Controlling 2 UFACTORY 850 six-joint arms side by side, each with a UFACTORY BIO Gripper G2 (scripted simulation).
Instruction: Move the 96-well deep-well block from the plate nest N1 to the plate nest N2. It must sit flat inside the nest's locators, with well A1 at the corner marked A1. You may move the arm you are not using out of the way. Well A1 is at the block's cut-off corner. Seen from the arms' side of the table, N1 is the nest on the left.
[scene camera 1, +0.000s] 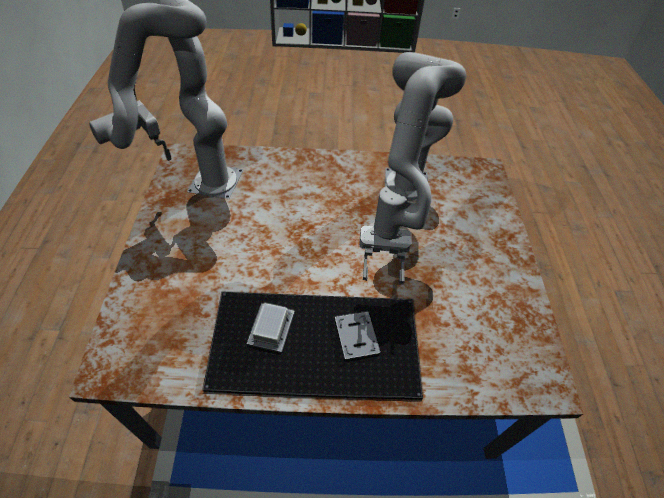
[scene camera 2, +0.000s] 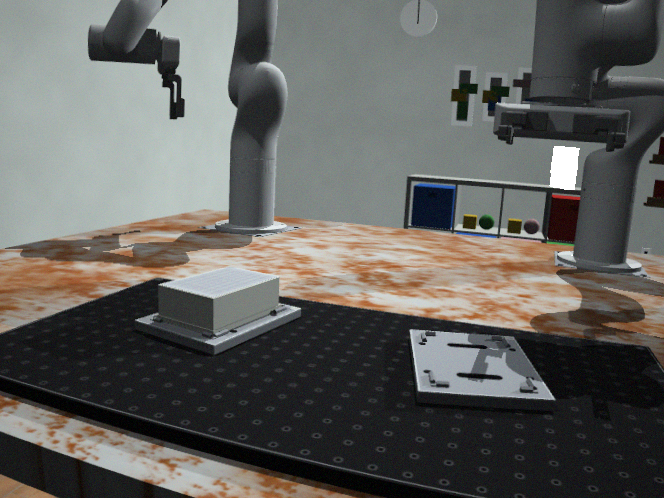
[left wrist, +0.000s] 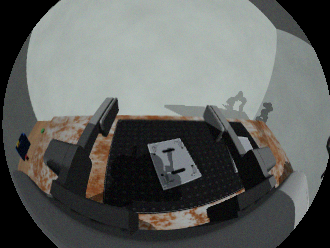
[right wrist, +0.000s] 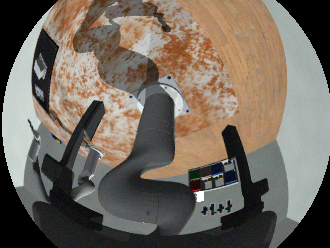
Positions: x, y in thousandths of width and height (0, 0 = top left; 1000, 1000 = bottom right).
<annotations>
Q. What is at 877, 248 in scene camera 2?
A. The left gripper.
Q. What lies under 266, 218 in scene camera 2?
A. The right gripper.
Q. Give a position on a white deep-well block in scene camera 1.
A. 409, 646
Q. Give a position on a nest N1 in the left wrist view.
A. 505, 659
</annotations>
